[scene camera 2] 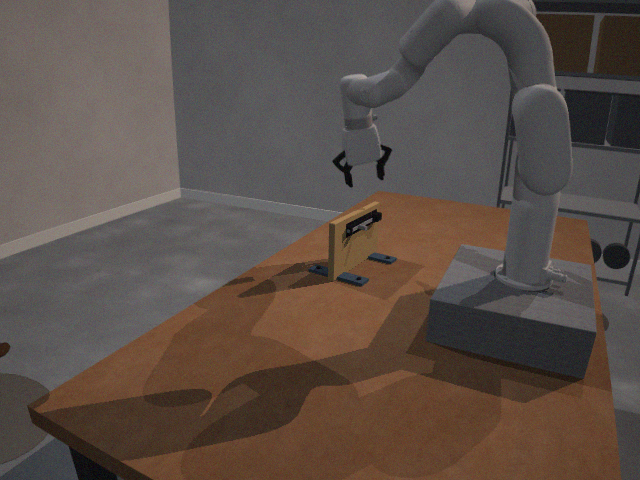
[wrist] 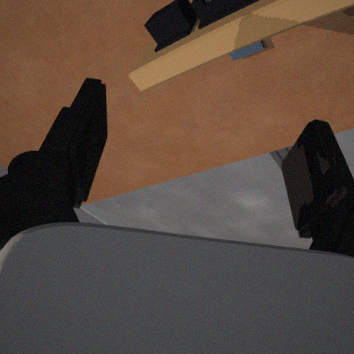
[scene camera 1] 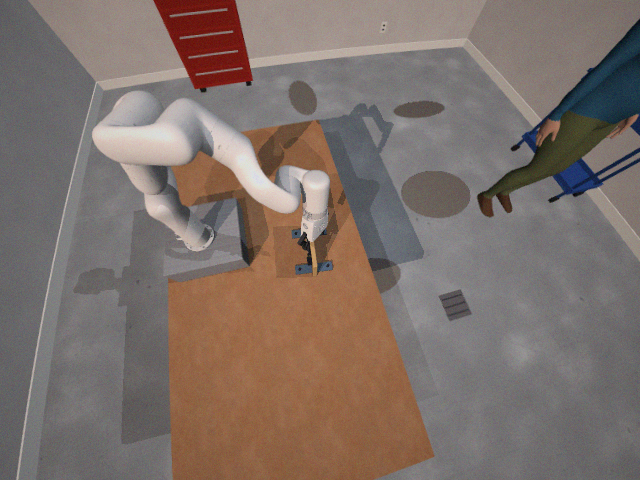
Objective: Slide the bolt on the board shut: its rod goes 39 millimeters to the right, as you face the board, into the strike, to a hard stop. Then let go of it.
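Places are measured from the arm's base along level axes (x ahead, y left, z up), in metres.
Pixels of known places: gripper, fingertip midpoint: (scene camera 2: 365, 182) (wrist: 204, 124) (scene camera 1: 313, 240); arm's base, origin of the base link: (scene camera 2: 523, 277) (scene camera 1: 200, 237).
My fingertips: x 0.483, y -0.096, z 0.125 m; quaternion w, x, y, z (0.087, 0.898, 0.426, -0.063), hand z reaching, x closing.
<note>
For each thing: its top centre in the pictures, then the offset to it from my fingertips. "spot": a spot on its surface instead. Level surfaces: height alone.
- tan board, middle of its top: (wrist: 312, 4) (scene camera 2: 356, 211) (scene camera 1: 311, 236) 0.050 m left, 0.005 m back, 0.074 m down
- black bolt housing, middle of its top: (scene camera 2: 367, 217) 0.030 m left, 0.030 m back, 0.090 m down
- small grey handle, surface spot: (scene camera 2: 363, 226) spot: 0.072 m left, 0.043 m back, 0.104 m down
- black strike block, surface spot: (wrist: 170, 25) (scene camera 2: 376, 213) spot: 0.040 m right, 0.017 m back, 0.098 m down
- brown table, its level: 0.236 m down
The tan board (scene camera 1: 313, 259) (scene camera 2: 339, 253) (wrist: 200, 53) stands upright on the table. The black bolt housing (scene camera 2: 352, 225) (wrist: 216, 15) runs along its upper part on the side toward the arm's base. The small grey handle (scene camera 2: 363, 226) sticks out near the housing's middle. The black strike block (scene camera 2: 378, 217) (wrist: 170, 25) is at the right end, close to the housing. Whether the rod is inside the strike cannot be made out. My gripper (scene camera 1: 305, 242) (scene camera 2: 365, 181) (wrist: 204, 124) is open and empty, clear above the board, with its fingers touching nothing.
Blue feet (scene camera 1: 324, 266) (scene camera 2: 353, 279) (wrist: 248, 50) hold the board on the brown table (scene camera 1: 289, 387) (scene camera 2: 310, 315) (wrist: 45, 55). The arm's grey base block (scene camera 1: 227, 227) (scene camera 2: 506, 330) stands beside it. A person (scene camera 1: 547, 149) is on the floor beyond the table, by a blue cart.
</note>
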